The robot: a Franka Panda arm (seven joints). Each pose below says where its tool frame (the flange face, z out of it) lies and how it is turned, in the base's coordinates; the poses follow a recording.
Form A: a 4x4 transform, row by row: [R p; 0 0 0 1], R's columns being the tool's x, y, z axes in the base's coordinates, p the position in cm. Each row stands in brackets.
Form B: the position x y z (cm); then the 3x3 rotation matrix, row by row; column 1 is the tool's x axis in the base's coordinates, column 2 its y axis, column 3 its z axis. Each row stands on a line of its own. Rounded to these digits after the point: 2 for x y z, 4 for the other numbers.
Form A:
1: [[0.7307 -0.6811 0.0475 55.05], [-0.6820 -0.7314 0.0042 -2.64], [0.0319 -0.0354 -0.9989 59.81], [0 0 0 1]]
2: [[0.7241 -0.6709 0.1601 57.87], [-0.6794 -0.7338 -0.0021 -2.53], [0.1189 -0.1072 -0.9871 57.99], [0 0 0 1]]
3: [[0.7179 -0.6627 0.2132 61.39], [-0.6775 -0.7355 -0.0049 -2.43], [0.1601 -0.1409 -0.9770 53.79], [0 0 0 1]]
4: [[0.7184 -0.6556 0.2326 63.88], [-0.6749 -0.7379 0.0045 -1.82], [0.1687 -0.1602 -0.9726 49.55], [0 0 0 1]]
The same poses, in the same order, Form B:
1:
55.05 -2.64 59.81
0.7307 -0.6811 0.0475
-0.6820 -0.7314 0.0042
0.0319 -0.0354 -0.9989

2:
57.87 -2.53 57.99
0.7241 -0.6709 0.1601
-0.6794 -0.7338 -0.0021
0.1189 -0.1072 -0.9871

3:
61.39 -2.43 53.79
0.7179 -0.6627 0.2132
-0.6775 -0.7355 -0.0049
0.1601 -0.1409 -0.9770

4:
63.88 -1.82 49.55
0.7184 -0.6556 0.2326
-0.6749 -0.7379 0.0045
0.1687 -0.1602 -0.9726

